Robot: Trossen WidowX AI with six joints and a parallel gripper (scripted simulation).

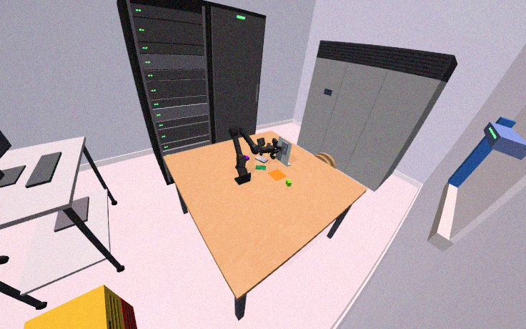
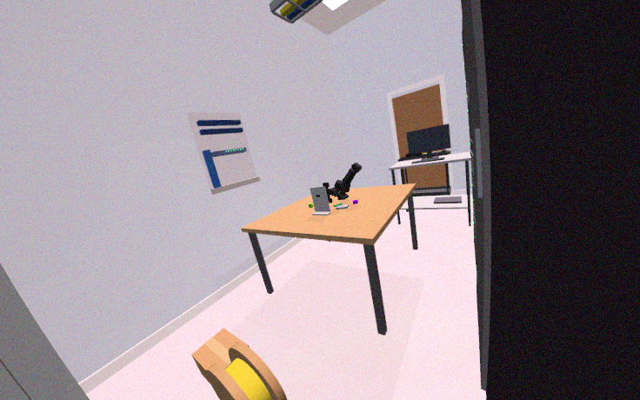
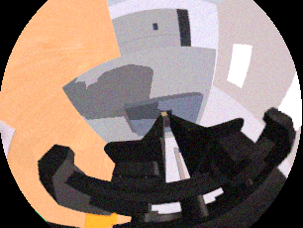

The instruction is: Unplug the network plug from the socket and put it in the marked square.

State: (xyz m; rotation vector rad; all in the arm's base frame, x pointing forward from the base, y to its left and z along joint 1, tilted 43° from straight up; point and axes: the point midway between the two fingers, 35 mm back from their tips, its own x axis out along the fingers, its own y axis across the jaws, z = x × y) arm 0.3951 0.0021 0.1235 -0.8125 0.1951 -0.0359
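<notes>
Now: gripper tip 50 mm above the grey upright panel and 30 mm short of it. From my gripper tip the other things lie so: flat grey piece (150 mm below, 130 mm behind, 110 mm to the left); network plug (10 mm ahead); orange marked square (160 mm below, 140 mm to the right, 130 mm behind).
</notes>
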